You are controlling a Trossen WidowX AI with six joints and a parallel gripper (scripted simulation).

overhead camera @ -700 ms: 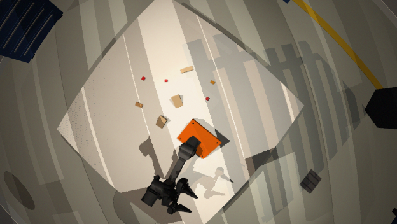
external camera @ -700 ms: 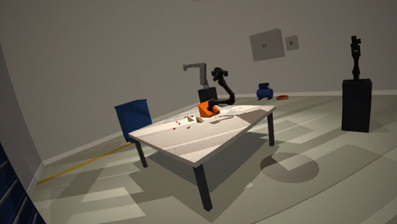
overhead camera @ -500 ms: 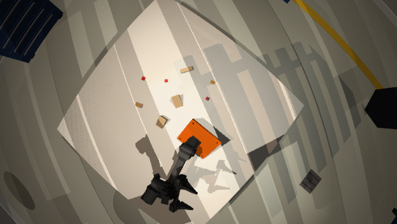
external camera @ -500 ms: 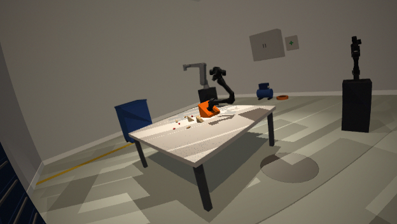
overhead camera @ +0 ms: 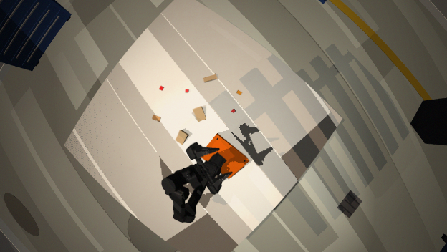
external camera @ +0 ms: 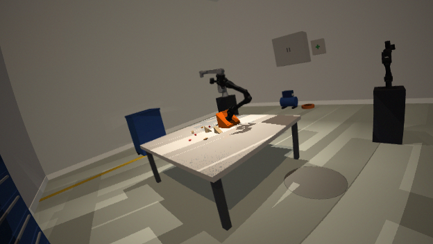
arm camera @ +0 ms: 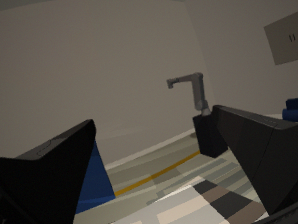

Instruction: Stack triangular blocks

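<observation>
Right now the light wooden triangular block is 230 mm ahead of my gripper tip, 50 mm to the right of it and 530 mm below it. The rest, counted from my gripper tip: small orange cube (140 mm ahead, 270 mm to the right, 540 mm below).
</observation>
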